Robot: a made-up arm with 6 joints. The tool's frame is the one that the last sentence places. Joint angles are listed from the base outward.
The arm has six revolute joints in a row. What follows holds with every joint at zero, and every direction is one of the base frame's. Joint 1 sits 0.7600 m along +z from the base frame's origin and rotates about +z. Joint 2 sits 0.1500 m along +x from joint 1 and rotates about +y. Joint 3 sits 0.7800 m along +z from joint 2 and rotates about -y. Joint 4 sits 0.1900 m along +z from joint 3 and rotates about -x. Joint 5 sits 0.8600 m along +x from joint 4 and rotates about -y. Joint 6 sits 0.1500 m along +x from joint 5 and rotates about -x. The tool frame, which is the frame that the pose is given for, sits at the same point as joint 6; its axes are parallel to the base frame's.
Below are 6 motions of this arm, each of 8 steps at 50 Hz.
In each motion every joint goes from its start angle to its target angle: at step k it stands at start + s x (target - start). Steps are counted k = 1, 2, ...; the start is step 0. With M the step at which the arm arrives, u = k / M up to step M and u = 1 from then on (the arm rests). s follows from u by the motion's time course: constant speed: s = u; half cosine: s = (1 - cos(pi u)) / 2; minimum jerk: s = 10 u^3 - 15 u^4 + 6 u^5.
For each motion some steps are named. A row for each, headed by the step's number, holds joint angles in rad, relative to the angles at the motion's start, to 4 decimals.
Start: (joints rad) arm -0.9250 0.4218 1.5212 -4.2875 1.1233 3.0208
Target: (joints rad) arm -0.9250 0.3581 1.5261 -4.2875 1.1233 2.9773
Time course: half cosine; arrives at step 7
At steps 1, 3, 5, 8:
1: 0.0000 -0.0032 0.0002 0.0000 0.0000 -0.0022
3: 0.0000 -0.0248 0.0019 0.0000 0.0000 -0.0169
5: 0.0000 -0.0517 0.0040 0.0000 0.0000 -0.0353
8: 0.0000 -0.0637 0.0049 0.0000 0.0000 -0.0435

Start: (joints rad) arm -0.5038 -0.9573 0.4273 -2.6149 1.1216 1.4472
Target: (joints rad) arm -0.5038 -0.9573 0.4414 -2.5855 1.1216 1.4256
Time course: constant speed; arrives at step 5
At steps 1, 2, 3, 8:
1: 0.0000 0.0000 0.0028 0.0059 0.0000 -0.0043
2: 0.0000 0.0000 0.0056 0.0118 0.0000 -0.0086
3: 0.0000 0.0000 0.0085 0.0176 0.0000 -0.0130
8: 0.0000 0.0000 0.0141 0.0294 0.0000 -0.0216

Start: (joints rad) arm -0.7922 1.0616 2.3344 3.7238 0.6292 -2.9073
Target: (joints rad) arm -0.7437 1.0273 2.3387 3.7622 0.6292 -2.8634
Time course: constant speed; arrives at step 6
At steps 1, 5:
1: 0.0081 -0.0057 0.0007 0.0064 0.0000 0.0073
5: 0.0404 -0.0286 0.0036 0.0320 0.0000 0.0366

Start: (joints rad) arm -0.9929 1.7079 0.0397 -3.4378 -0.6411 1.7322
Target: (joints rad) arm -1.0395 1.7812 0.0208 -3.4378 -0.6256 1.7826
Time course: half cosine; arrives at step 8
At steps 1, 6, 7, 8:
1: -0.0018 0.0028 -0.0007 0.0000 0.0006 0.0019
6: -0.0398 0.0626 -0.0161 0.0000 0.0132 0.0430
7: -0.0448 0.0705 -0.0182 0.0000 0.0149 0.0485
8: -0.0466 0.0733 -0.0189 0.0000 0.0155 0.0504

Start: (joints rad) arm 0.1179 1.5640 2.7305 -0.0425 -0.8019 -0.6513
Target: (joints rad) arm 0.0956 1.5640 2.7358 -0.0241 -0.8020 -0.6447
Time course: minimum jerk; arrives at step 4
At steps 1, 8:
1: -0.0023 0.0000 0.0005 0.0019 0.0000 0.0007
8: -0.0223 0.0000 0.0053 0.0184 -0.0001 0.0066

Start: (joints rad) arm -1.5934 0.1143 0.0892 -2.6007 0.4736 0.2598
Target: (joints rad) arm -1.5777 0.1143 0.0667 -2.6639 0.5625 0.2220
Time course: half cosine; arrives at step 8
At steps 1, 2, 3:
1: 0.0006 0.0000 -0.0009 -0.0024 0.0034 -0.0014
2: 0.0023 0.0000 -0.0033 -0.0093 0.0130 -0.0055
3: 0.0048 0.0000 -0.0069 -0.0195 0.0274 -0.0117

